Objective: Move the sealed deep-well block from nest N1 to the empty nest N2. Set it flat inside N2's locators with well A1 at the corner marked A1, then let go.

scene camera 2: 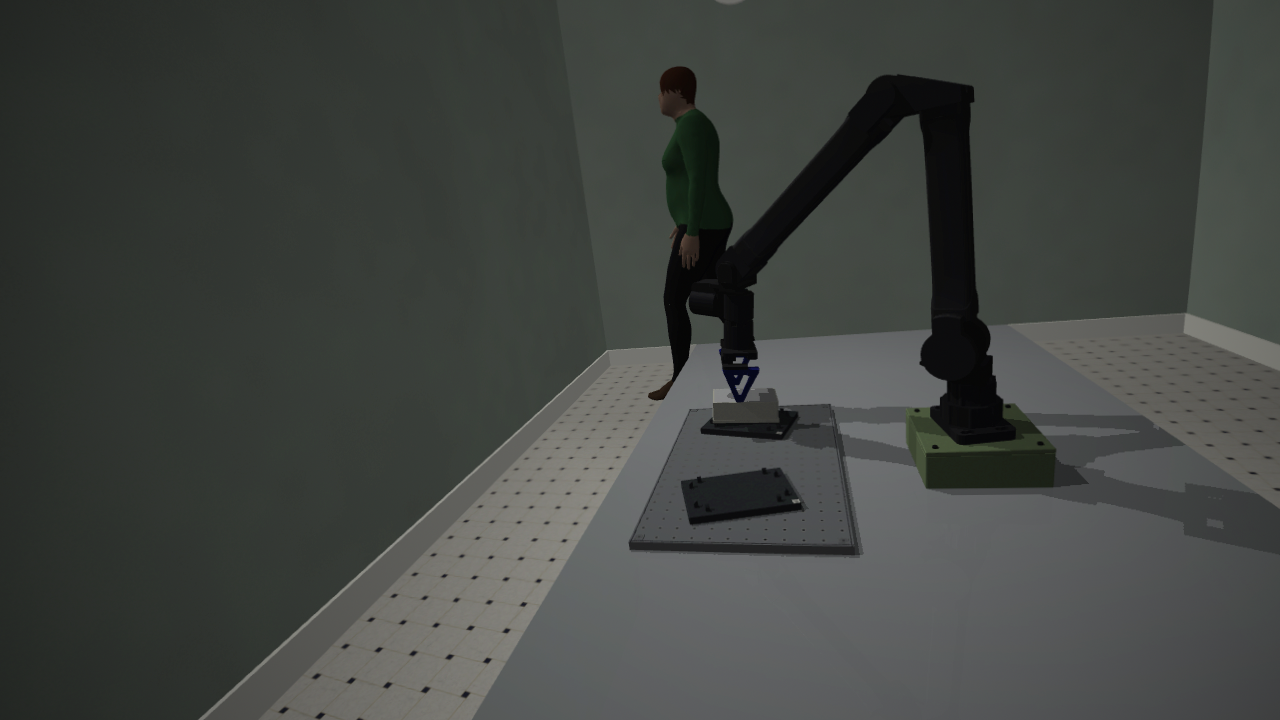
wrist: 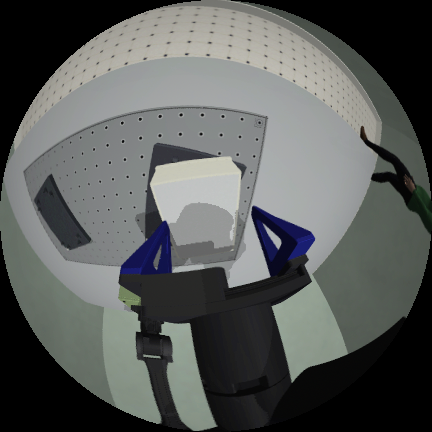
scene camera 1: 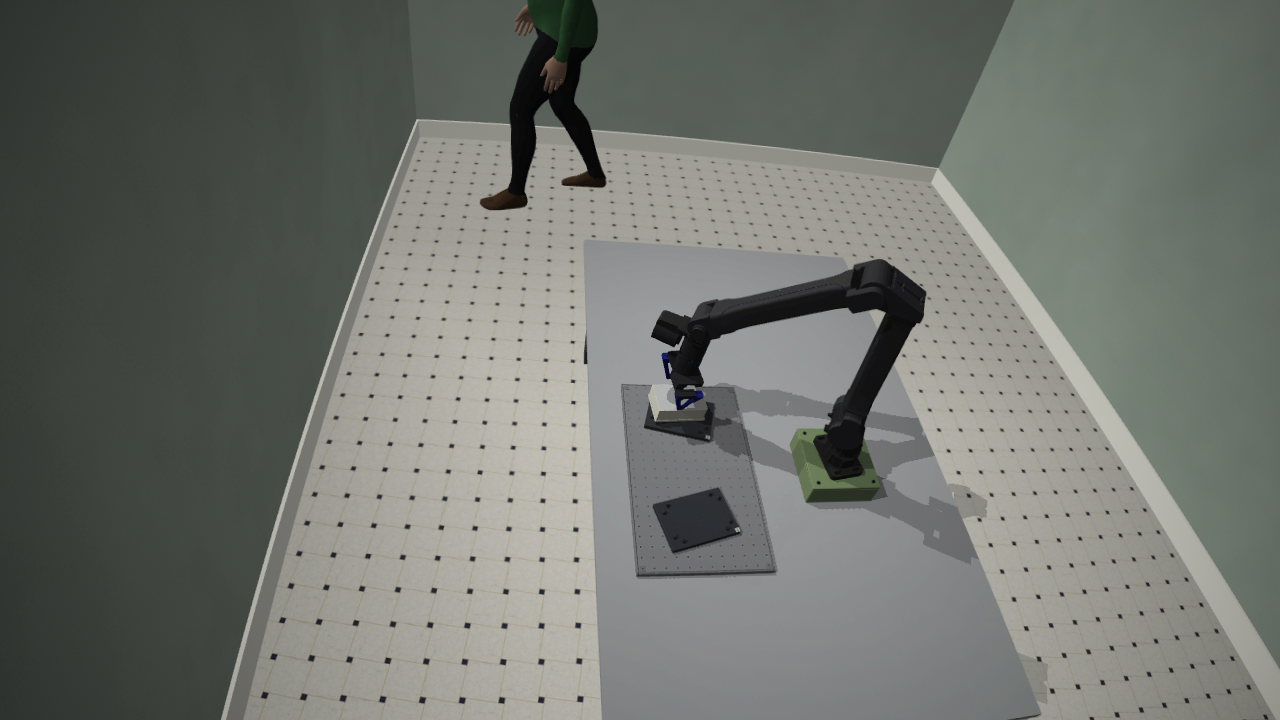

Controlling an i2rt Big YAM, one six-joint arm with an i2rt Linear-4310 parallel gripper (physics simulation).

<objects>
my gripper: open, touches a white block (scene camera 1: 662, 397)
</objects>
